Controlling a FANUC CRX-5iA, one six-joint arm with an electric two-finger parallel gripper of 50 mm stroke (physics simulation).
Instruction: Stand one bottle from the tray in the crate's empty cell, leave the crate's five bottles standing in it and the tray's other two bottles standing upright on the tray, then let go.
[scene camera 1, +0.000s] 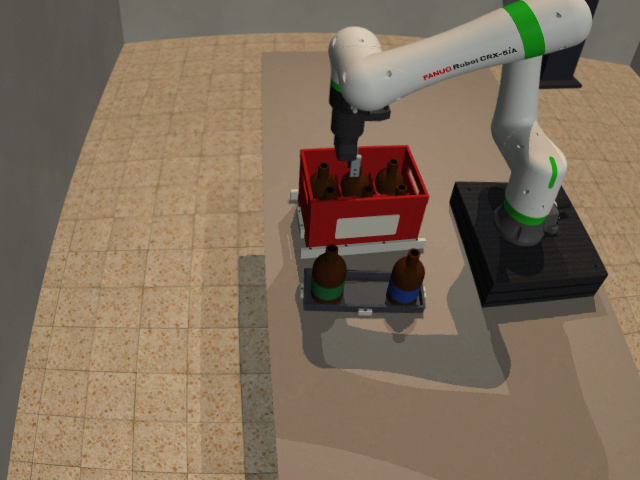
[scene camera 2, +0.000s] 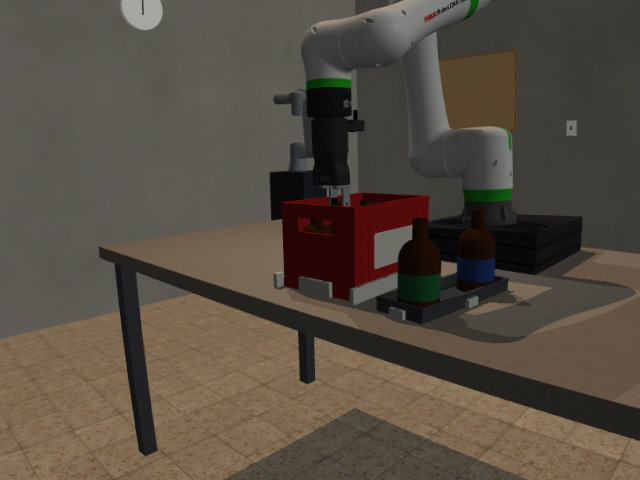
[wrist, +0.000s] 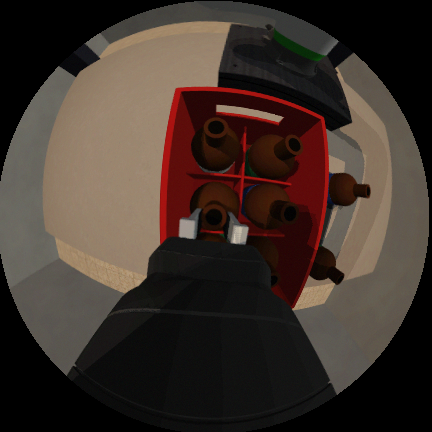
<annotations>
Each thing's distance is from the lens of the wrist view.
my gripper (wrist: 212, 218): 16 cm
blue-labelled bottle (wrist: 343, 189): 32 cm
green-labelled bottle (wrist: 323, 266): 32 cm
</annotations>
